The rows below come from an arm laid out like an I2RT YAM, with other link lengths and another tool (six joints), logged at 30 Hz.
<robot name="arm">
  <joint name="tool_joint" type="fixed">
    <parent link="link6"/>
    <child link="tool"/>
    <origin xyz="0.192 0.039 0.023" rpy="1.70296 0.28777 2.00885"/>
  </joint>
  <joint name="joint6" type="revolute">
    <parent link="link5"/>
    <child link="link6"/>
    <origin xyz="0.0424 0 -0.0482"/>
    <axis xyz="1 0 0"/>
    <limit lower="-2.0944" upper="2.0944"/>
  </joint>
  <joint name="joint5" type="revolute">
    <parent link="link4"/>
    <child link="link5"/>
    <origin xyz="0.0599 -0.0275 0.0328"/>
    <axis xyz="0 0 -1"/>
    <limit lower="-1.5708" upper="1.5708"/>
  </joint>
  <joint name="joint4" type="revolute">
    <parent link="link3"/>
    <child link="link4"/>
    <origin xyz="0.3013 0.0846 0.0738"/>
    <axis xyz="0 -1 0"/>
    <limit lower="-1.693" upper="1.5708"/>
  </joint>
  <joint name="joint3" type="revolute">
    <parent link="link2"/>
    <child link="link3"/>
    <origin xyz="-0.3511 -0.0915 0"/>
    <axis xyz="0 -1 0"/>
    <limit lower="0" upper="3.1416"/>
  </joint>
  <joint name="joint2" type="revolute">
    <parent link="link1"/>
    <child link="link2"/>
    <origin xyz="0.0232 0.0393 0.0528"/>
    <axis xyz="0 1 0"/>
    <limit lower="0" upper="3.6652"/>
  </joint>
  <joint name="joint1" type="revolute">
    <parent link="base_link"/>
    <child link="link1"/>
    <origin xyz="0 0 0.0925"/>
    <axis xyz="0 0 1"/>
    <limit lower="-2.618" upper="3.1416"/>
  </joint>
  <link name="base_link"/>
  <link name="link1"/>
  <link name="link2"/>
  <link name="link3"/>
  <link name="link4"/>
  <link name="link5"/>
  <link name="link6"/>
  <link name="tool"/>
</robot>
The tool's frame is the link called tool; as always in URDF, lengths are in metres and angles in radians.
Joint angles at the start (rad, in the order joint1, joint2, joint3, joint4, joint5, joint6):
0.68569 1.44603 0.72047 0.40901 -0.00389 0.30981
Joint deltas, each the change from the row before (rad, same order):
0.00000 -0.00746 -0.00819 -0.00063 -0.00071 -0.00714
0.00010 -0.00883 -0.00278 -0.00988 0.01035 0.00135
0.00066 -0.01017 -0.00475 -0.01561 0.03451 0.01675
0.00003 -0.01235 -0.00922 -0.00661 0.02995 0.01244
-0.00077 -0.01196 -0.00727 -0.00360 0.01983 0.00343
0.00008 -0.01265 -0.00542 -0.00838 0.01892 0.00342
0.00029 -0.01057 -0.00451 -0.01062 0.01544 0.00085
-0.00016 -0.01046 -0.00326 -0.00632 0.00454 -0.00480
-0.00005 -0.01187 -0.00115 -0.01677 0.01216 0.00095
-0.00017 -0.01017 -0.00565 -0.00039 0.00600 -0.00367
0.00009 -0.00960 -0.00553 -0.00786 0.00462 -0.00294
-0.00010 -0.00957 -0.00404 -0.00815 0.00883 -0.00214
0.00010 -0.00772 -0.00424 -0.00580 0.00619 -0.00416
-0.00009 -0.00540 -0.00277 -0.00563 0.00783 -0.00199
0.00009 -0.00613 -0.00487 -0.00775 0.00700 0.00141
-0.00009 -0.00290 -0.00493 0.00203 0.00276 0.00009
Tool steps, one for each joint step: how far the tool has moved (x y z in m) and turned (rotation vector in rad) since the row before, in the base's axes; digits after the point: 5 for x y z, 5 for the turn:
-0.00250 -0.00152 -0.00112 -0.00592 -0.00313 0.00290
-0.00016 -0.00325 0.00009 -0.00395 0.00171 -0.01015
0.00325 -0.00810 -0.00173 -0.00251 0.01061 -0.03740
0.00199 -0.00803 -0.00062 -0.00028 0.00338 -0.03234
0.00085 -0.00603 0.00093 -0.00168 -0.00314 -0.02062
0.00030 -0.00563 0.00094 -0.00284 -0.00128 -0.01891
-0.00021 -0.00472 -0.00031 -0.00617 0.00072 -0.01456
-0.00137 -0.00240 0.00138 -0.00447 -0.00401 -0.00285
-0.00060 -0.00427 0.00043 -0.00622 0.00256 -0.01182
-0.00114 -0.00271 0.00155 -0.00193 -0.00623 -0.00460
-0.00180 -0.00270 -0.00080 -0.00600 0.00055 -0.00328
-0.00089 -0.00340 -0.00004 -0.00573 -0.00087 -0.00769
-0.00109 -0.00253 -0.00046 -0.00652 -0.00146 -0.00432
-0.00027 -0.00258 -0.00063 -0.00562 -0.00029 -0.00677
-0.00092 -0.00289 -0.00198 -0.00483 0.00411 -0.00695
-0.00054 -0.00135 -0.00083 -0.00068 -0.00057 -0.00270

